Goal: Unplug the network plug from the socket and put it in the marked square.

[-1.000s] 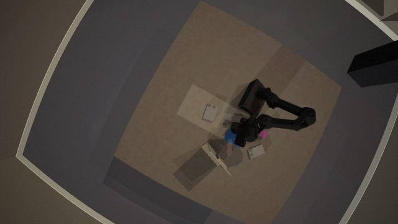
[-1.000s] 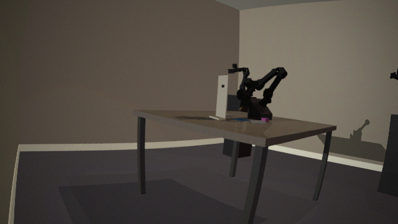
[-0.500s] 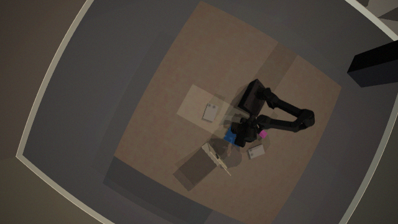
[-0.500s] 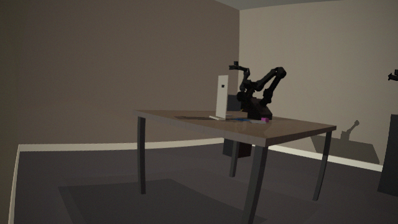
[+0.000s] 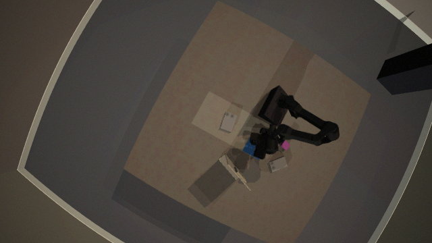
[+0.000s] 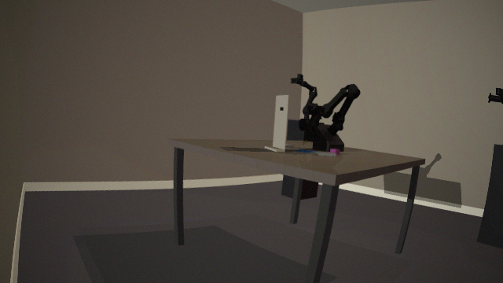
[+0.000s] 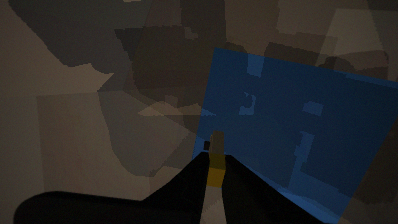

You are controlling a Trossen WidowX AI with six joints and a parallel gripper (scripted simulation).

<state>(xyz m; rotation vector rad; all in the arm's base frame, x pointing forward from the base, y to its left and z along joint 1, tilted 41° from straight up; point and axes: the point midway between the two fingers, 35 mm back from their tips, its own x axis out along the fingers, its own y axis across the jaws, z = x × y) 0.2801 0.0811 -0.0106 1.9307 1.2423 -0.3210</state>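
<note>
My gripper tip is now 60 mm above the blue marked square and 10 mm past it. Also, from my gripper tip: upright white panel: 160 mm ahead, 80 mm above, 40 mm to the right; then network plug: right at my gripper tip.
</note>
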